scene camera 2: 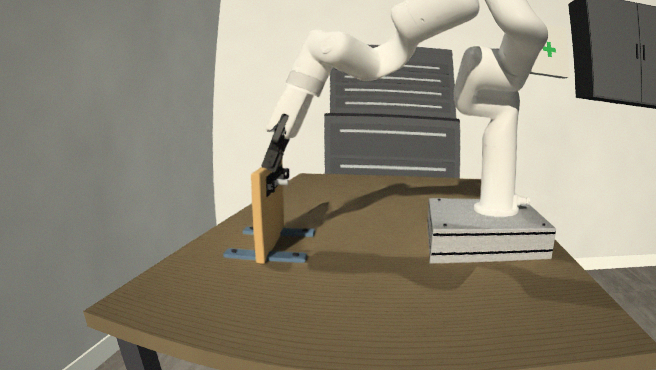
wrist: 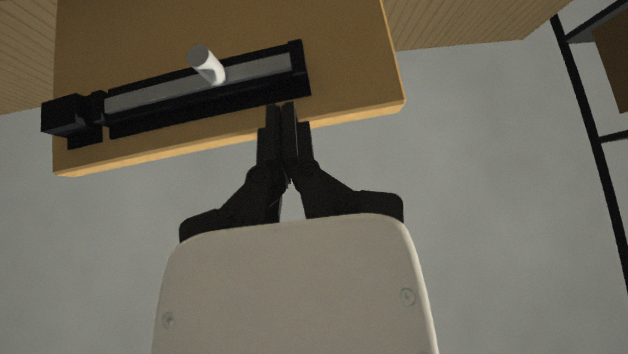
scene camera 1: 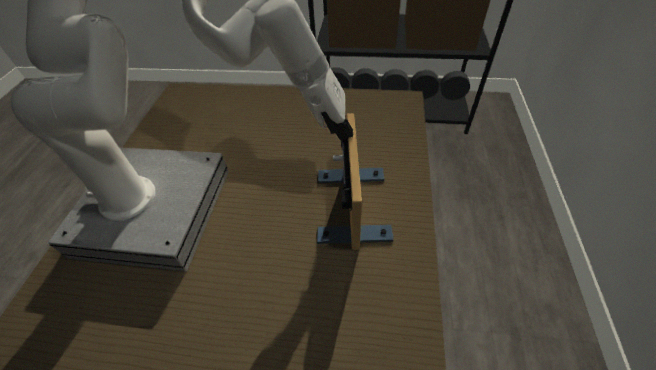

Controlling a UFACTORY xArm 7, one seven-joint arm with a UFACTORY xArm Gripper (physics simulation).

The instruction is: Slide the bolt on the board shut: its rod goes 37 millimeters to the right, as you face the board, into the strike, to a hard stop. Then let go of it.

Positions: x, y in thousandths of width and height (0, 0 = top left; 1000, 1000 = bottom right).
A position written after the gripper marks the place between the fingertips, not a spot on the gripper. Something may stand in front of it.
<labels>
gripper: scene camera 2 409, 458; wrist 455, 338; scene camera 1 530, 366
</labels>
